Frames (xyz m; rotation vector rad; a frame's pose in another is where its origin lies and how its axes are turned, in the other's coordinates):
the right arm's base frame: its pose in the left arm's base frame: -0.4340 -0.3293 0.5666 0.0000 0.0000 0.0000
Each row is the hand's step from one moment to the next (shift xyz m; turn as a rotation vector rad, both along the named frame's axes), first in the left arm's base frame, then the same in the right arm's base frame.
Working: the left arm's base frame: its pose in the right arm's base frame: 0.4340 0.3293 -0.5666 0.0000 0.0000 0.0000

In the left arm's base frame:
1: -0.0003 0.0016 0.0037 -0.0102 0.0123 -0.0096
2: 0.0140 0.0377 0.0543 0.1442 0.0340 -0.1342
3: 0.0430 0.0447 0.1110 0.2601 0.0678 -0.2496
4: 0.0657 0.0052 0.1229 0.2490 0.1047 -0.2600
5: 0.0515 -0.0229 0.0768 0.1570 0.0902 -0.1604
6: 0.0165 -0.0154 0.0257 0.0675 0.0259 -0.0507
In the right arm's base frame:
1: -0.0003 0.0016 0.0037 -0.0102 0.0123 -0.0096
2: 0.0140 0.0377 0.0543 0.1442 0.0340 -0.1342
3: 0.0430 0.0447 0.1110 0.2601 0.0678 -0.2496
4: 0.0657 0.0052 0.1229 0.2490 0.1047 -0.2600
5: 0.0515 -0.0229 0.0768 0.1570 0.0902 -0.1604
6: 0.0165 -0.0154 0.0257 0.0675 0.0259 -0.0507

